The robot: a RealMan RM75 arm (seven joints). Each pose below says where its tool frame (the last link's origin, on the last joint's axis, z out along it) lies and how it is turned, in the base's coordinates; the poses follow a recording.
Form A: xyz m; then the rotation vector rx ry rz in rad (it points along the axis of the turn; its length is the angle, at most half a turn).
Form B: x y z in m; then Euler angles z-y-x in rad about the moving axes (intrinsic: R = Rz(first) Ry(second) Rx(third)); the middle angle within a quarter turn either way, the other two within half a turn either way. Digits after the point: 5 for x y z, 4 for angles.
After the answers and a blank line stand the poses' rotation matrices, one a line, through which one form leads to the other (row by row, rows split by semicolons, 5 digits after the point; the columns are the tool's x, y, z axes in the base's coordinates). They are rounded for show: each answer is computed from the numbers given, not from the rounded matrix.
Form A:
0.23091, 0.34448, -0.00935, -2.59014, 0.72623, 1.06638
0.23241, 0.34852, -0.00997, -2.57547, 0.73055, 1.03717
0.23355, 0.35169, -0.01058, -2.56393, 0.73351, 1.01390
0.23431, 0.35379, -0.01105, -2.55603, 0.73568, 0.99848
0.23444, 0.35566, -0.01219, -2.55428, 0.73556, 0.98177
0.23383, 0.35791, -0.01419, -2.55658, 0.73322, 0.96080
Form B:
0.23091, 0.34448, -0.00935, -0.5244, 0.7912, -3.0882
0.23241, 0.34852, -0.00997, -0.5183, 0.7816, -3.0579
0.23355, 0.35169, -0.01058, -0.5135, 0.7736, -3.0341
0.23431, 0.35379, -0.01105, -0.5106, 0.7682, -3.0183
0.23444, 0.35566, -0.01219, -0.5068, 0.7596, -3.0066
0.23383, 0.35791, -0.01419, -0.5011, 0.7469, -2.9951

0.60849 -0.53285 -0.58806; -0.35199 -0.84538 0.40179; -0.71122 -0.03749 -0.70197
0.61659 -0.54481 -0.56833; -0.35166 -0.83646 0.42032; -0.70439 -0.05931 -0.70734
0.62317 -0.55367 -0.55236; -0.35141 -0.82919 0.43470; -0.69869 -0.07678 -0.71129
0.62740 -0.55955 -0.54155; -0.35145 -0.82407 0.44429; -0.69487 -0.08842 -0.71368
0.63396 -0.56202 -0.53125; -0.35195 -0.82134 0.44891; -0.68864 -0.09762 -0.71850
0.64358 -0.56223 -0.51932; -0.35253 -0.82002 0.45089; -0.67936 -0.10711 -0.72595

